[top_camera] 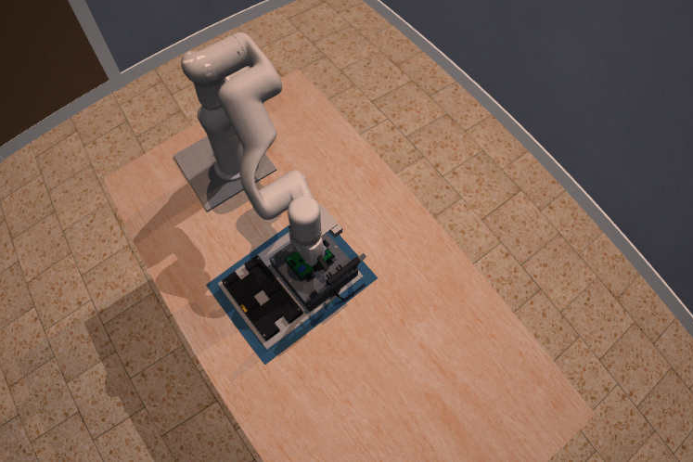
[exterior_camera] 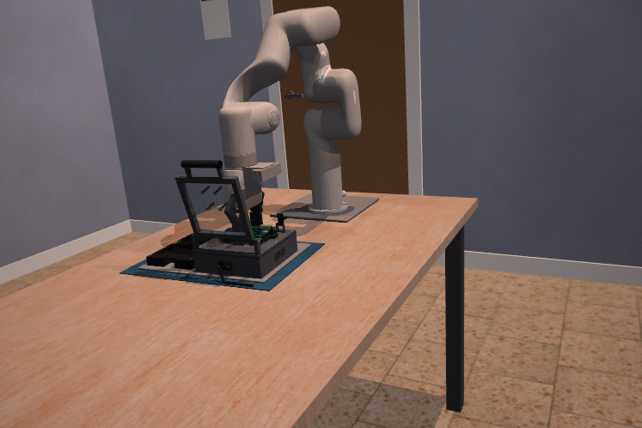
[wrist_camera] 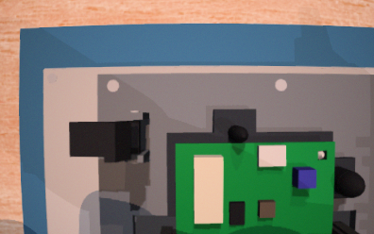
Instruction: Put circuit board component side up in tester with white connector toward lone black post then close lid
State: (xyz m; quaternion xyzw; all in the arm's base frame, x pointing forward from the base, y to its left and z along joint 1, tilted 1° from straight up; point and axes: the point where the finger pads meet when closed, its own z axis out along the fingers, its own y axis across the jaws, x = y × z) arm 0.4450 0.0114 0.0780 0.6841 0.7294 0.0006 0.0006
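The green circuit board is right at my hand. The rest, counted from my hand: tester lid (12 cm ahead, 10 cm above, 1 cm to the left).
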